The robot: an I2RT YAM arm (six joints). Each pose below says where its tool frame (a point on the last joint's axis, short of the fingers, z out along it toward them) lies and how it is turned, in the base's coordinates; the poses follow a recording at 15 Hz.
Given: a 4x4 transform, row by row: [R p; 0 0 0 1], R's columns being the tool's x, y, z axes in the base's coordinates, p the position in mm. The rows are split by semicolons.
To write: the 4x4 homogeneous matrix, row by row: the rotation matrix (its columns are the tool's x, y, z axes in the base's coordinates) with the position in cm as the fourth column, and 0 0 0 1 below. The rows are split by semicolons. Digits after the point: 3 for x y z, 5 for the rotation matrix.
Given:
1: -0.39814 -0.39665 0.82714 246.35; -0.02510 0.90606 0.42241 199.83; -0.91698 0.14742 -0.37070 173.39; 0 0 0 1
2: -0.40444 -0.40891 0.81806 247.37; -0.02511 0.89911 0.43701 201.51; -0.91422 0.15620 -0.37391 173.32; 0 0 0 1
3: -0.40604 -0.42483 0.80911 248.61; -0.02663 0.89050 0.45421 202.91; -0.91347 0.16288 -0.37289 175.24; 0 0 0 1
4: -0.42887 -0.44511 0.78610 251.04; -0.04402 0.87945 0.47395 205.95; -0.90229 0.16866 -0.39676 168.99; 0 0 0 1
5: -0.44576 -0.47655 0.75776 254.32; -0.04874 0.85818 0.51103 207.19; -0.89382 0.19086 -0.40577 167.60; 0 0 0 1
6: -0.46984 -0.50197 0.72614 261.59; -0.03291 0.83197 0.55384 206.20; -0.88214 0.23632 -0.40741 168.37; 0 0 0 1
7: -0.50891 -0.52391 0.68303 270.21; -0.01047 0.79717 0.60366 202.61; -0.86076 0.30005 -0.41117 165.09; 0 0 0 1
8: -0.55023 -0.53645 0.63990 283.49; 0.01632 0.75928 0.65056 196.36; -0.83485 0.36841 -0.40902 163.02; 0 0 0 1
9: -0.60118 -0.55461 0.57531 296.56; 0.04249 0.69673 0.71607 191.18; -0.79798 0.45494 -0.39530 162.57; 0 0 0 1
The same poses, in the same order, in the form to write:
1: -0.39814 -0.39665 0.82714 24.635; -0.02510 0.90606 0.42241 19.983; -0.91698 0.14742 -0.37070 17.339; 0 0 0 1
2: -0.40444 -0.40891 0.81806 24.737; -0.02511 0.89911 0.43701 20.151; -0.91422 0.15620 -0.37391 17.332; 0 0 0 1
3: -0.40604 -0.42483 0.80911 24.861; -0.02663 0.89050 0.45421 20.291; -0.91347 0.16288 -0.37289 17.524; 0 0 0 1
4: -0.42887 -0.44511 0.78610 25.104; -0.04402 0.87945 0.47395 20.595; -0.90229 0.16866 -0.39676 16.899; 0 0 0 1
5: -0.44576 -0.47655 0.75776 25.432; -0.04874 0.85818 0.51103 20.719; -0.89382 0.19086 -0.40577 16.760; 0 0 0 1
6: -0.46984 -0.50197 0.72614 26.159; -0.03291 0.83197 0.55384 20.620; -0.88214 0.23632 -0.40741 16.837; 0 0 0 1
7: -0.50891 -0.52391 0.68303 27.021; -0.01047 0.79717 0.60366 20.261; -0.86076 0.30005 -0.41117 16.509; 0 0 0 1
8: -0.55023 -0.53645 0.63990 28.349; 0.01632 0.75928 0.65056 19.636; -0.83485 0.36841 -0.40902 16.302; 0 0 0 1
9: -0.60118 -0.55461 0.57531 29.656; 0.04249 0.69673 0.71607 19.118; -0.79798 0.45494 -0.39530 16.257; 0 0 0 1
